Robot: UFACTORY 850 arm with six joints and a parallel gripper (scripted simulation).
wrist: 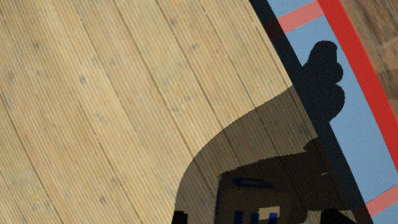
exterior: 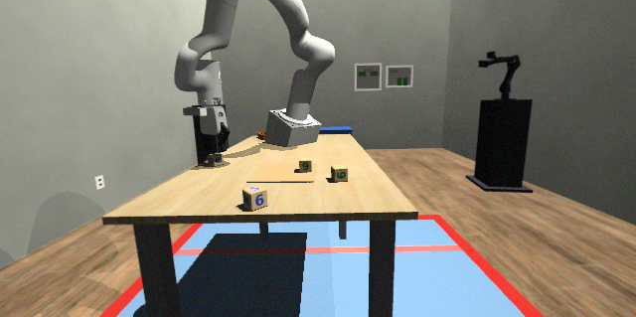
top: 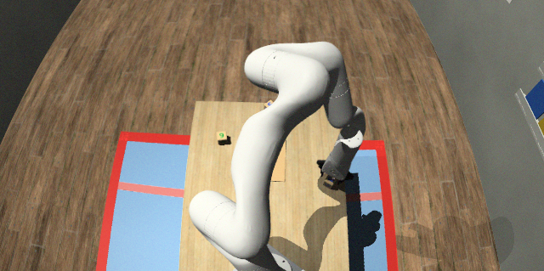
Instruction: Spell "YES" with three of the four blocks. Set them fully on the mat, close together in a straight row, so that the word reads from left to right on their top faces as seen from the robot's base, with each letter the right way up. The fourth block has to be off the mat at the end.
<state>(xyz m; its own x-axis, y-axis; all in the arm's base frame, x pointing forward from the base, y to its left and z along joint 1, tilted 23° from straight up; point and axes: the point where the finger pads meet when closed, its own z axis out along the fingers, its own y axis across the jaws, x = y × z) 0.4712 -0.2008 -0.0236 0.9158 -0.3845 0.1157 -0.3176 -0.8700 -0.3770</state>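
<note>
Right now the tan mat is 30 cm to the left of my hand, 7 cm below it and 7 cm ahead of it. From my hand the other things lie so: green-lettered block (48 cm to the left, 12 cm ahead, 5 cm below).
</note>
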